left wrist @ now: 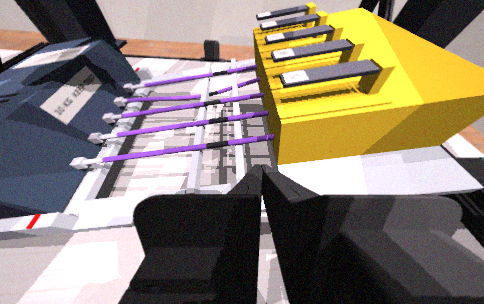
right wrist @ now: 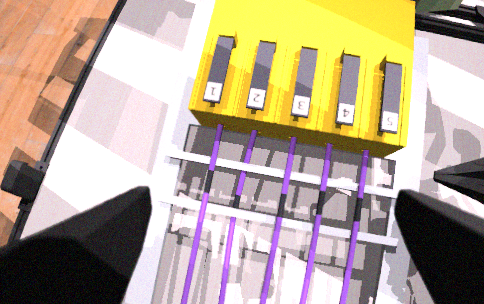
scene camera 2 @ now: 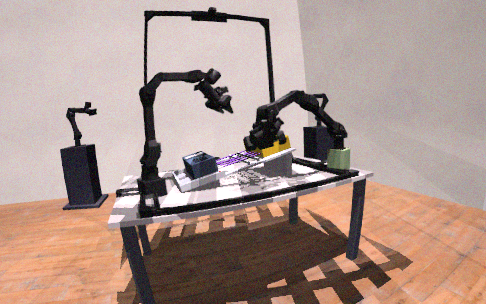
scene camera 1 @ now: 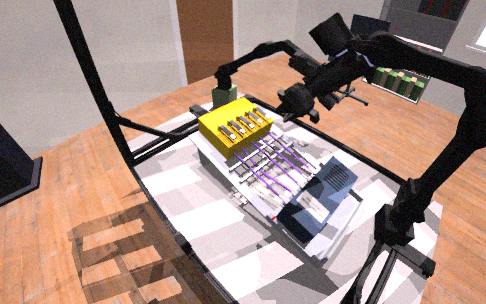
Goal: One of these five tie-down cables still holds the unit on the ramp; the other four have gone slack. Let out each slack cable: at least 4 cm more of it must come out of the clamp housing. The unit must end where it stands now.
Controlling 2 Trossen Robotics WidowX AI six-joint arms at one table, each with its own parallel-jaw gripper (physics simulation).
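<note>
A yellow clamp housing sits at the top of a white ramp. It carries five grey levers numbered 1 to 5. Five purple cables run down to a blue-grey unit at the ramp's low end. The second cable bends a little. My left gripper is shut and empty, low beside the housing's lever 5 corner. My right gripper is open and empty, high above the cables; one finger shows in its wrist view.
A green block carries the left arm's base behind the housing. A black rail borders the table. A dark box stands at the table's back corner. A tall black gantry spans the table.
</note>
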